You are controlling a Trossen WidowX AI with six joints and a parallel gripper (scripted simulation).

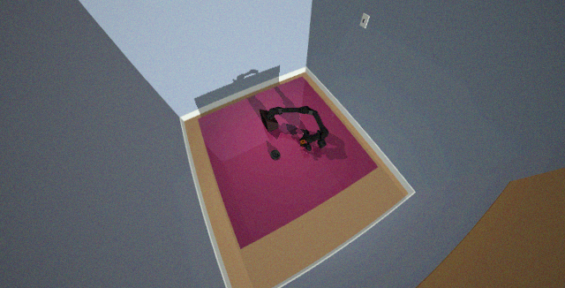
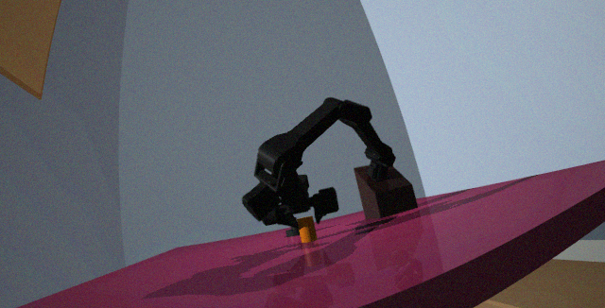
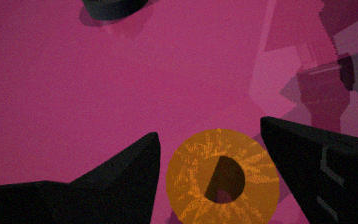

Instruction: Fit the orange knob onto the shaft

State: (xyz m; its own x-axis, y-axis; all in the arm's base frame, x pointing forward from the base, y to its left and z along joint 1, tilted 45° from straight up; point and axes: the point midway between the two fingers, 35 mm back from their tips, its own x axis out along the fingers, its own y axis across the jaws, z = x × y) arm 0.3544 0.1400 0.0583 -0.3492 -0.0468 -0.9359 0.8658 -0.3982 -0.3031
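My gripper tip is 2 cm to the right of the orange knob, 1 cm short of it and 1 cm above it. Also, from my gripper tip: dark shaft 24 cm to the right, 4 cm behind, 1 cm below.
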